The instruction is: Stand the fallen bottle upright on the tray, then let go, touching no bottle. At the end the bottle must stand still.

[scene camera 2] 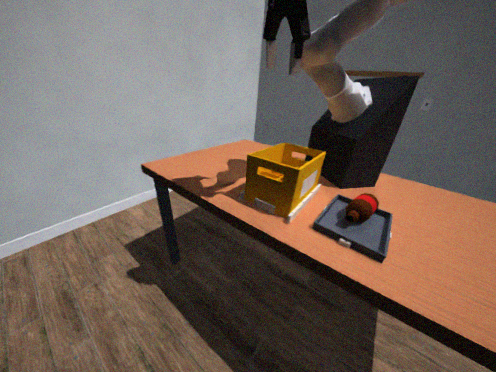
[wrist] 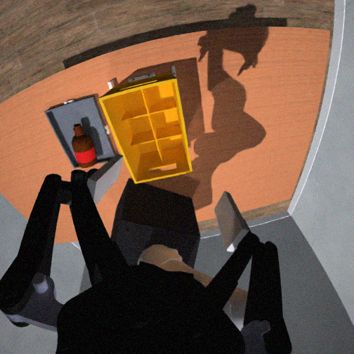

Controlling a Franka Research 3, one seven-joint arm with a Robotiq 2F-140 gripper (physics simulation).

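A brown bottle with a red label (scene camera 2: 362, 208) (wrist: 84, 149) lies on its side on the dark grey tray (scene camera 2: 367, 243) (wrist: 62, 120). In the scene view its neck points toward the table's front edge and a little left; in the wrist view the neck points up. The bottle lies toward the tray's back side, the side nearer the robot's base. My gripper (scene camera 2: 281, 56) (wrist: 171, 184) is open and empty. It hangs high above the table, in the scene view up and to the left of the tray, well apart from the bottle.
A yellow crate (scene camera 2: 270, 189) (wrist: 182, 135) with inner compartments stands beside the tray, on the left in the scene view. A black block-shaped base (scene camera 2: 350, 152) (wrist: 157, 212) carries the arm behind the crate. The orange table (scene camera 2: 440, 240) (wrist: 285, 100) has its front edge beyond the tray.
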